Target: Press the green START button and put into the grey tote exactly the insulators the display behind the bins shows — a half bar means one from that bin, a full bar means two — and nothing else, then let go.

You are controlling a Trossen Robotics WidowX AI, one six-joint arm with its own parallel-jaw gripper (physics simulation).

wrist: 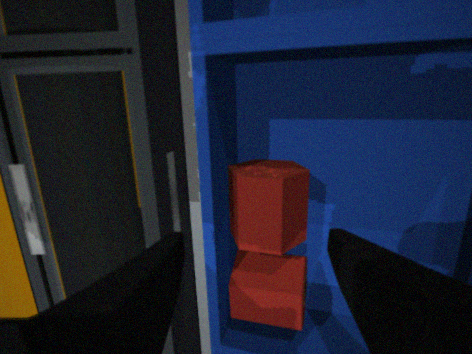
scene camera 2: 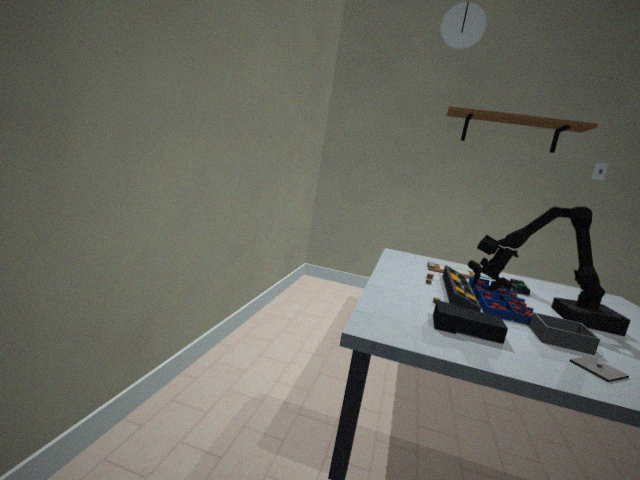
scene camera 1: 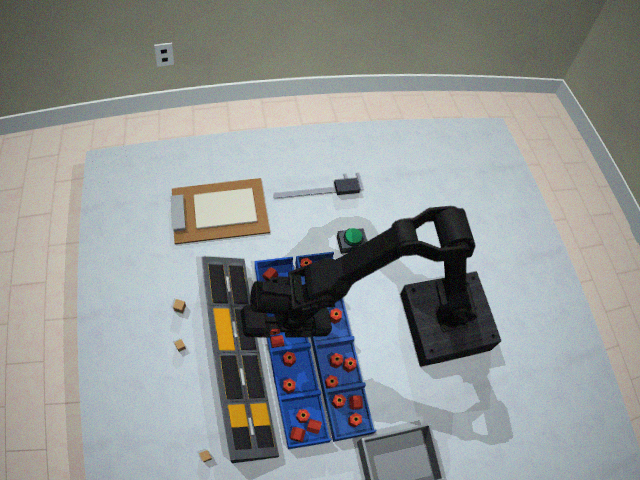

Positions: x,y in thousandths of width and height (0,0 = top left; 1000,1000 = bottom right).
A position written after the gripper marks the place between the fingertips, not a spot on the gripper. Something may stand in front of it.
Note:
In view: the gripper (scene camera 1: 427,699) and a display panel (wrist: 315,134).
The gripper shows as well in the wrist view (wrist: 543,682) and in scene camera 2 (scene camera 2: 748,607).

